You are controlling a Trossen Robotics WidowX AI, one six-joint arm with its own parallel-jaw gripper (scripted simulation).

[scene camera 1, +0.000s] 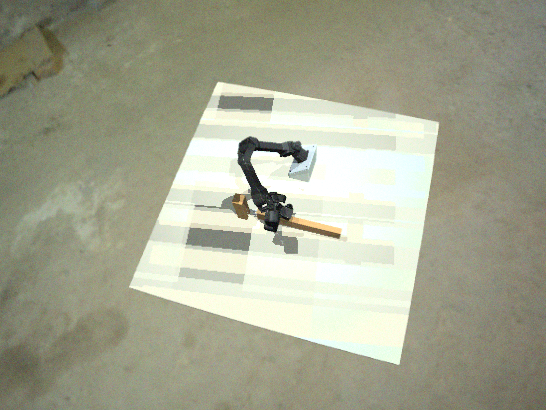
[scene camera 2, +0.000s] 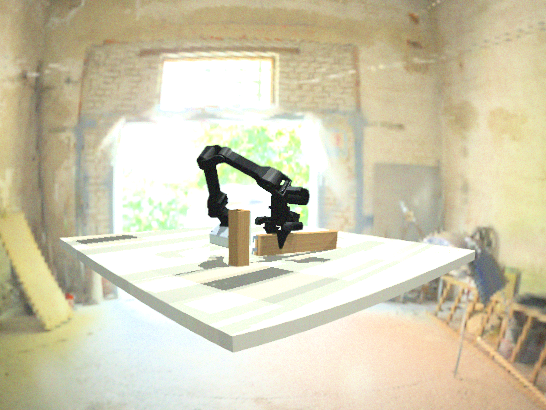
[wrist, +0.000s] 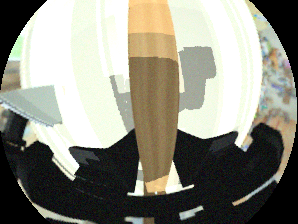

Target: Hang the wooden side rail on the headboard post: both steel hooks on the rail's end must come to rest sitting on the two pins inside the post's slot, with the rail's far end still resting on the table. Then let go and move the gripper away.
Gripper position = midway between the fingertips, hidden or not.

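Scene camera 2 shows the gripper (scene camera 2: 277, 248) and a wooden side rail (scene camera 2: 265, 244). Scene camera 1 shows the wooden side rail (scene camera 1: 331, 231) as well, and in the wrist view there is the gripper (wrist: 152, 126) again.
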